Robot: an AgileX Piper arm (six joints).
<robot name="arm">
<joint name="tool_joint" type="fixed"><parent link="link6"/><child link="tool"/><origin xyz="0 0 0" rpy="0 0 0"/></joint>
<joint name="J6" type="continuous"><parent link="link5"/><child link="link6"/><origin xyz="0 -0.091 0" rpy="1.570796 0 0"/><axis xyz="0 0 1"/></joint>
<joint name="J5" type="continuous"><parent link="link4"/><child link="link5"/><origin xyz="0 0 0" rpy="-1.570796 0 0"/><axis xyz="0 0 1"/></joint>
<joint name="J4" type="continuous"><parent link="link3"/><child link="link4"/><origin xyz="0.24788 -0.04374 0" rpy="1.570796 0 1.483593"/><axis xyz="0 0 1"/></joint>
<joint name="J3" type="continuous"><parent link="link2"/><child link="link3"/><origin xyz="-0.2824 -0.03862 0" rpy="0 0 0"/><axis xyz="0 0 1"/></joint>
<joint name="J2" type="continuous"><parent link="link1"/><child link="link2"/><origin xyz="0 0 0" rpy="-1.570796 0 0"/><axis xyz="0 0 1"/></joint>
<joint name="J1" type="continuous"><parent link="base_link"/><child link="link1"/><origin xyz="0 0 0.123" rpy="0 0 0"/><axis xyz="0 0 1"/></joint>
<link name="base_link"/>
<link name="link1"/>
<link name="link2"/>
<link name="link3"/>
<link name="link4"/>
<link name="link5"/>
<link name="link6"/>
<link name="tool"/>
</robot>
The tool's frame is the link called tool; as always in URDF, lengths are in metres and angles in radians. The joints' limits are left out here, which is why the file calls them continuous.
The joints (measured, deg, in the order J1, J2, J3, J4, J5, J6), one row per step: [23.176 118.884 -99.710 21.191 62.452 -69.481]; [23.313 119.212 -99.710 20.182 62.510 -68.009]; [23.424 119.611 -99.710 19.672 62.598 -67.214]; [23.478 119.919 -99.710 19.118 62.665 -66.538]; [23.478 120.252 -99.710 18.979 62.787 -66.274]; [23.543 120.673 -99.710 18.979 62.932 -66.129]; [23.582 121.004 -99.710 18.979 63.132 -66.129]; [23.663 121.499 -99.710 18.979 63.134 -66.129]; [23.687 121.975 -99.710 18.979 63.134 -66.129]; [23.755 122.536 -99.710 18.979 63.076 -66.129]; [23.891 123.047 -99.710 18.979 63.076 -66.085]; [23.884 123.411 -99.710 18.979 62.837 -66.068]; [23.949 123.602 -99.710 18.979 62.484 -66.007]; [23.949 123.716 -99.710 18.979 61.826 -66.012]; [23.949 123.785 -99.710 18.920 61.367 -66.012]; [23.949 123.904 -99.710 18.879 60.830 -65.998]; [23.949 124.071 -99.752 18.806 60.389 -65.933]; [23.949 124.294 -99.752 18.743 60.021 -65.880]
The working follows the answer.
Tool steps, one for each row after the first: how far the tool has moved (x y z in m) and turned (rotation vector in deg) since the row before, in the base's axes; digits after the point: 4 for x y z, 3 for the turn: [0.0004 -0.0001 -0.0030 -0.899 0.532 -0.945]; [0.0003 0.0004 -0.0033 -0.561 0.544 -0.465]; [0.0004 -0.0001 -0.0026 -0.572 0.374 -0.408]; [0.0004 0.0000 -0.0027 -0.269 0.455 -0.171]; [0.0002 0.0007 -0.0033 -0.200 0.568 -0.025]; [0.0000 0.0004 -0.0026 -0.191 0.484 0.101]; [0.0004 0.0009 -0.0038 -0.199 0.455 0.082]; [0.0005 0.0004 -0.0037 -0.191 0.436 0.024]; [0.0005 0.0008 -0.0043 -0.209 0.461 0.050]; [0.0001 0.0012 -0.0040 -0.205 0.482 0.095]; [0.0008 0.0002 -0.0028 -0.078 0.122 -0.097]; [0.0005 0.0007 -0.0014 0.026 -0.125 -0.101]; [0.0011 0.0003 -0.0008 0.143 -0.494 -0.198]; [0.0008 0.0001 -0.0005 0.053 -0.376 -0.122]; [0.0010 0.0002 -0.0008 0.071 -0.390 -0.164]; [0.0010 0.0002 -0.0010 0.017 -0.292 -0.171]; [0.0008 0.0002 -0.0017 -0.036 -0.137 -0.141]
Tool pose at each row, in the base's axes (x y z in m, rotation vector in deg; rounded; the steps above come from the unrounded poses): [0.3940 0.2004 0.2283 -107.431 117.277 18.366]; [0.3944 0.2003 0.2252 -107.039 118.926 17.786]; [0.3947 0.2007 0.2219 -106.969 119.985 17.663]; [0.3952 0.2005 0.2193 -106.924 120.890 17.370]; [0.3955 0.2005 0.2166 -106.989 121.480 17.515]; [0.3957 0.2012 0.2133 -107.203 121.979 17.875]; [0.3958 0.2016 0.2107 -107.534 122.309 18.189]; [0.3961 0.2024 0.2068 -107.840 122.641 18.463]; [0.3967 0.2029 0.2031 -108.072 123.007 18.715]; [0.3972 0.2037 0.1988 -108.348 123.376 18.981]; [0.3973 0.2049 0.1948 -108.677 123.717 19.281]; [0.3981 0.2051 0.1920 -108.636 123.923 19.308]; [0.3987 0.2058 0.1906 -108.478 123.917 19.187]; [0.3998 0.2061 0.1899 -108.060 123.693 18.793]; [0.4006 0.2063 0.1894 -107.805 123.528 18.442]; [0.4015 0.2065 0.1886 -107.489 123.380 18.090]; [0.4025 0.2067 0.1875 -107.216 123.331 17.778]; [0.4033 0.2068 0.1858 -107.043 123.384 17.576]

